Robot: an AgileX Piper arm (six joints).
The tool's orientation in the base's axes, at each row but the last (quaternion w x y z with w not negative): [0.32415, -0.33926, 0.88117, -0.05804]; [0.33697, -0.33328, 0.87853, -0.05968]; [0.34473, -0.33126, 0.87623, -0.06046]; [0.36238, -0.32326, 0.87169, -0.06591]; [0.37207, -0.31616, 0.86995, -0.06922]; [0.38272, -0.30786, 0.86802, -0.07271]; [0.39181, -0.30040, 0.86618, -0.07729]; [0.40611, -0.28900, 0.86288, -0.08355]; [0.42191, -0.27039, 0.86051, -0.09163]
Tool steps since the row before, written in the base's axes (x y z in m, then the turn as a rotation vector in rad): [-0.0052, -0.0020, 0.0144, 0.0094, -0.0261, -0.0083]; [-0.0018, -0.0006, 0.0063, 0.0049, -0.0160, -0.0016]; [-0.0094, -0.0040, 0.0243, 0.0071, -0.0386, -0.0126]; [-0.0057, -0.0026, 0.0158, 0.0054, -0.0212, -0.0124]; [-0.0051, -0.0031, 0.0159, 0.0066, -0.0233, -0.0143]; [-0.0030, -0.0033, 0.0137, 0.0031, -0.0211, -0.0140]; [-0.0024, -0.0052, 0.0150, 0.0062, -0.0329, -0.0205]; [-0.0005, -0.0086, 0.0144, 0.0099, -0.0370, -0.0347]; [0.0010, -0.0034, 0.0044, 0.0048, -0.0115, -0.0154]
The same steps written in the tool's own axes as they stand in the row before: [-0.0035, -0.0033, -0.0147, 0.0157, -0.0225, 0.0092]; [-0.0021, -0.0016, -0.0060, 0.0082, -0.0145, 0.0024]; [-0.0061, -0.0062, -0.0249, 0.0273, -0.0295, 0.0094]; [-0.0047, -0.0046, -0.0157, 0.0174, -0.0150, 0.0101]; [-0.0051, -0.0056, -0.0152, 0.0192, -0.0166, 0.0121]; [-0.0050, -0.0062, -0.0120, 0.0195, -0.0133, 0.0096]; [-0.0052, -0.0086, -0.0125, 0.0289, -0.0218, 0.0151]; [-0.0043, -0.0123, -0.0106, 0.0386, -0.0214, 0.0268]; [-0.0016, -0.0049, -0.0022, 0.0143, -0.0055, 0.0126]
